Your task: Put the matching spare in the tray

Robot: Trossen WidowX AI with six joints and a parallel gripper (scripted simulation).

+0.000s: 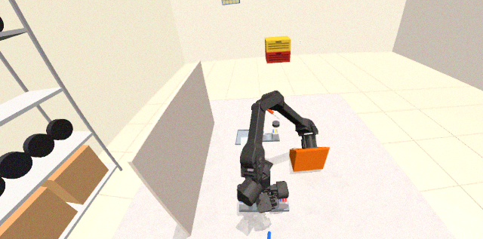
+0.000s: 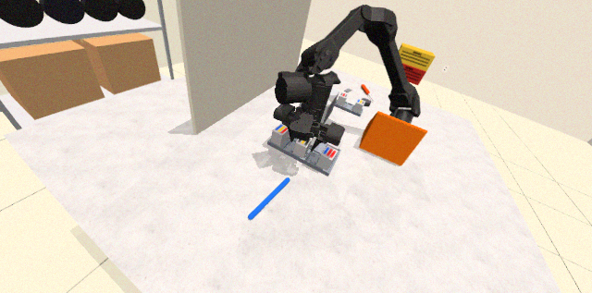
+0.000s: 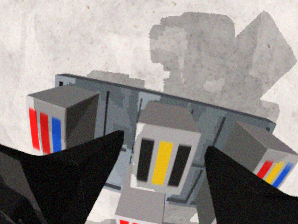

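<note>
My gripper tip is 42 cm to the left of the flat grey tray, 8 cm short of it and 3 cm above it. From my gripper tip the other things lie so: holder: 40 cm to the right, 7 cm behind, 2 cm below; mounted unit: 22 cm to the right, 4 cm ahead, 2 cm above; blue marker pen: 17 cm to the left, 3 cm below.
</note>
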